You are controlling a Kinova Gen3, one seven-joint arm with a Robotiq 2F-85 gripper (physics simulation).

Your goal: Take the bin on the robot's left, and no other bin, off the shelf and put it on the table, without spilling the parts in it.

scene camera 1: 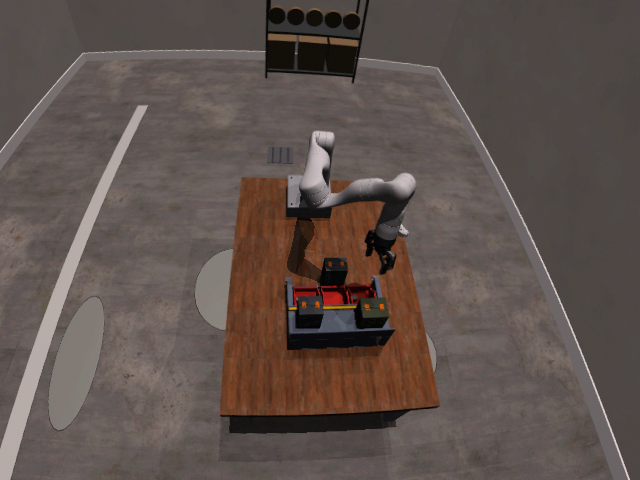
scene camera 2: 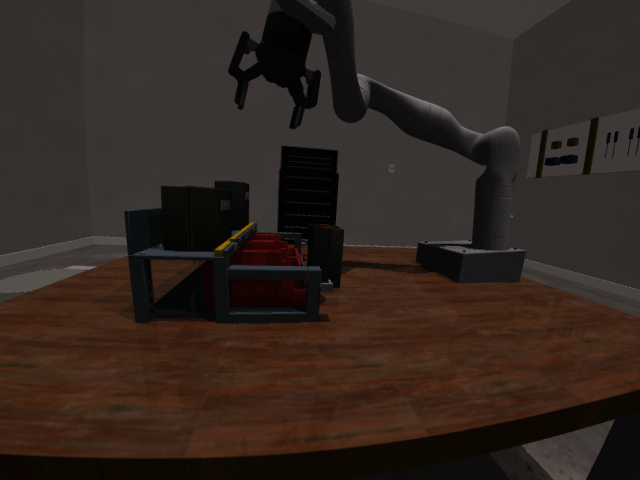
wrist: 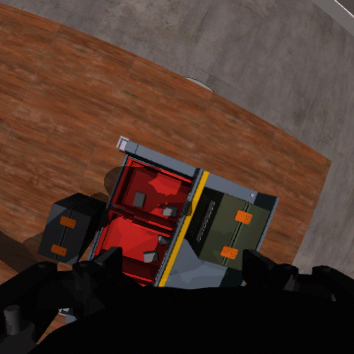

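Pixels of known places: gripper, fingertip midpoint: point(scene camera 1: 374, 264) point(scene camera 2: 267, 118) point(wrist: 182, 262); arm's base at its link origin: point(scene camera 2: 489, 247).
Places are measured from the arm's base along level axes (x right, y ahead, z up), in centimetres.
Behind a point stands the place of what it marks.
Observation:
The bin on the robot's left point(scene camera 1: 362, 293) @[y 56.3, x -15.4, z -7.7 cm] point(scene camera 2: 266, 295) @[y 61.1, x -18.6, z -5.3 cm] point(wrist: 150, 177) @[y 59.6, x -16.2, z -7.7 cm], a red open bin, sits level in the lower front row of the slate-grey shelf point(scene camera 1: 336, 338) @[y 80.2, x -0.5, z 2.2 cm] point(scene camera 2: 222, 294) @[y 67.2, x -21.4, z -3.9 cm] point(wrist: 165, 157) @[y 60.3, x -20.9, z 0.0 cm]. Grey parts point(wrist: 139, 199) @[y 59.1, x -11.0, z -6.1 cm] lie in it. The middle red bin point(scene camera 1: 334, 296) @[y 57.5, x -3.2, z -7.7 cm] point(wrist: 127, 237) @[y 59.7, x -1.8, z -7.6 cm] is beside it, and the third red bin point(scene camera 1: 306, 295) @[y 56.8, x 8.5, z -7.8 cm] is at the other end. My gripper point(scene camera 1: 376, 262) @[y 62.0, x -12.6, z 23.3 cm] point(scene camera 2: 267, 116) @[y 62.0, x -12.6, z 23.3 cm] point(wrist: 182, 262) @[y 62.0, x -12.6, z 23.3 cm] is open and empty, tilted, high above the table on the robot's side of the shelf, near its left end. The wrist view cuts off the third bin.
A black box point(scene camera 1: 334, 272) @[y 52.6, x -2.1, z 3.4 cm] point(scene camera 2: 325, 255) @[y 49.8, x -7.5, z -1.2 cm] point(wrist: 65, 230) @[y 49.5, x -4.0, z 4.6 cm] stands on the table point(scene camera 1: 268, 372) @[y 89.0, x 24.2, z -8.5 cm] close in front of the middle bin. A green box point(scene camera 1: 373, 311) @[y 74.0, x -13.1, z 11.1 cm] point(scene camera 2: 196, 217) @[y 71.4, x -18.7, z 6.8 cm] point(wrist: 232, 230) @[y 71.7, x -14.1, z 11.2 cm] and a dark box point(scene camera 1: 310, 312) @[y 75.1, x 9.6, z 13.7 cm] point(scene camera 2: 240, 206) @[y 69.5, x 5.2, z 7.7 cm] stand on the shelf top behind the yellow strip point(scene camera 1: 336, 307) @[y 67.8, x -1.6, z 2.6 cm] point(wrist: 185, 227) @[y 67.9, x -10.6, z 2.7 cm].

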